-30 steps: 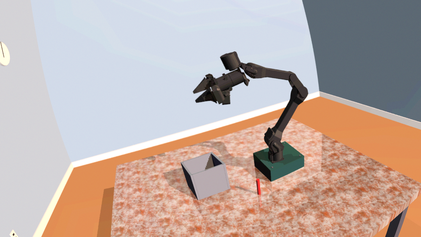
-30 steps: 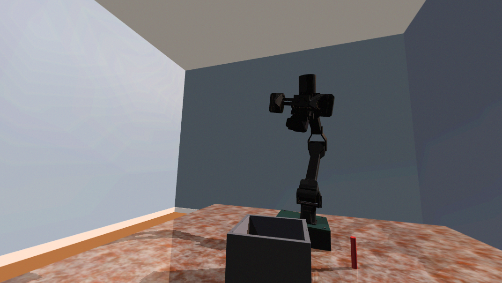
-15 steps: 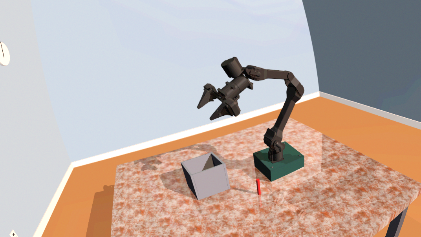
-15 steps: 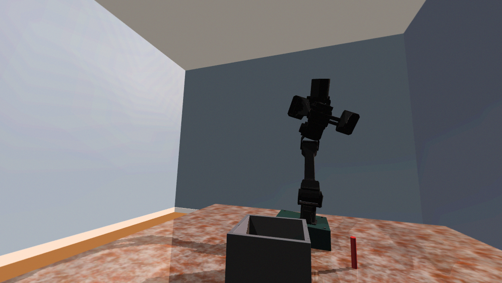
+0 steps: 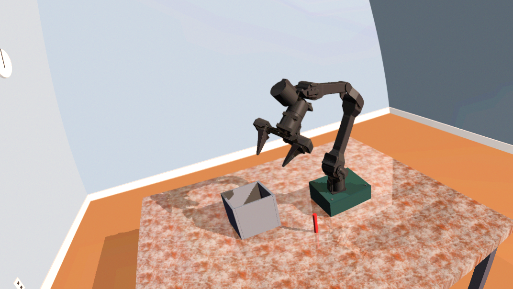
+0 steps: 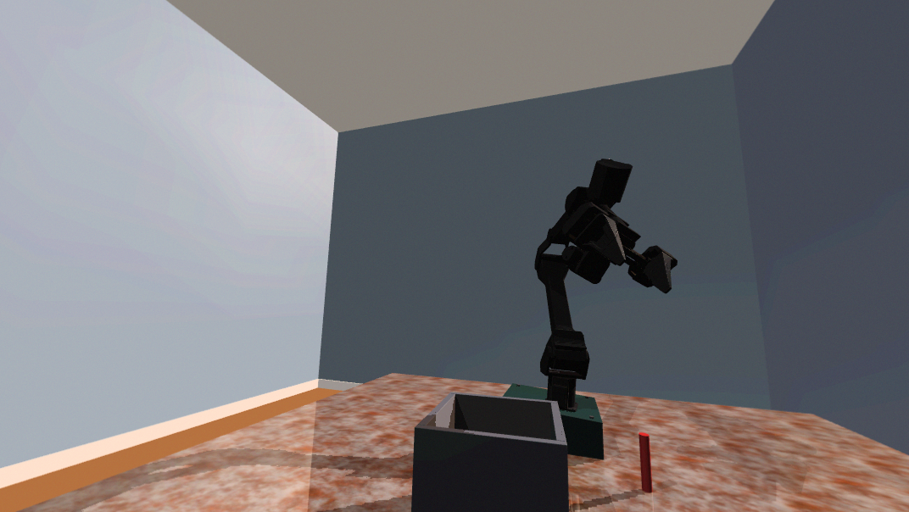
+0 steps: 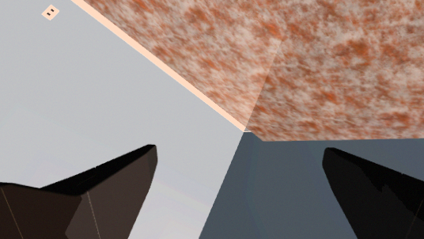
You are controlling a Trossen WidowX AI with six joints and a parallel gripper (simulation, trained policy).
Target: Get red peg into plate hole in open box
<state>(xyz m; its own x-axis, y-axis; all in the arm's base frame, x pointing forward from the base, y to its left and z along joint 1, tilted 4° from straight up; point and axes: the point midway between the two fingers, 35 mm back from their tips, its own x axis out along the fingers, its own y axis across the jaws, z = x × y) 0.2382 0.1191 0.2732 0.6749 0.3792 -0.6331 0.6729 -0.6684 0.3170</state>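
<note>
Right now my gripper tip is 280 mm above the red peg, 110 mm past it and 10 mm to the left of it. Round my gripper tip: plate (270 mm below, 180 mm to the right, 80 mm ahead).
</note>
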